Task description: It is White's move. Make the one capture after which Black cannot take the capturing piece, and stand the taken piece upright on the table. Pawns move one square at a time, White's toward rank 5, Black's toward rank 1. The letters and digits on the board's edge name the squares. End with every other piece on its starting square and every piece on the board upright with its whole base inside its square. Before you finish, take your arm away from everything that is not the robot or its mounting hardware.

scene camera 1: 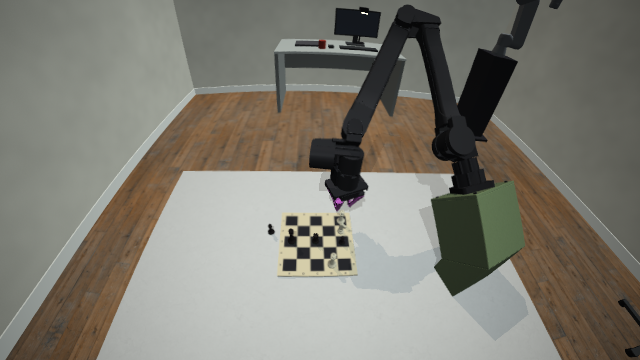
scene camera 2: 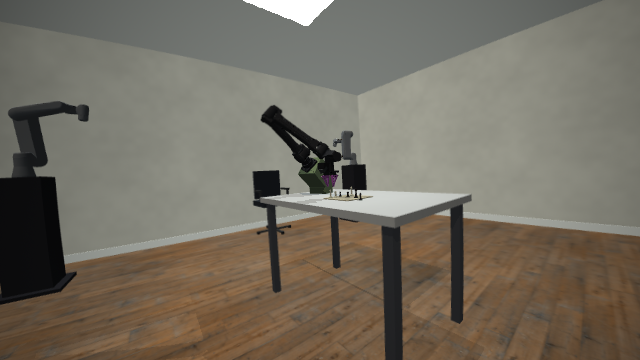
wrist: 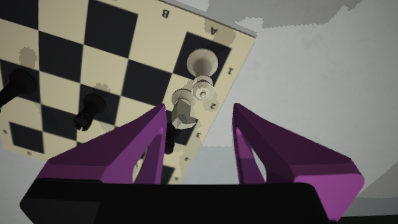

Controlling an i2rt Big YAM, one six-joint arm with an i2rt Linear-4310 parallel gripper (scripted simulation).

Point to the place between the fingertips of my gripper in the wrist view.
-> At 199,112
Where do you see a chessboard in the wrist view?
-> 135,62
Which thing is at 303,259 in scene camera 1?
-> A chessboard.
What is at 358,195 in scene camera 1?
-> My gripper.
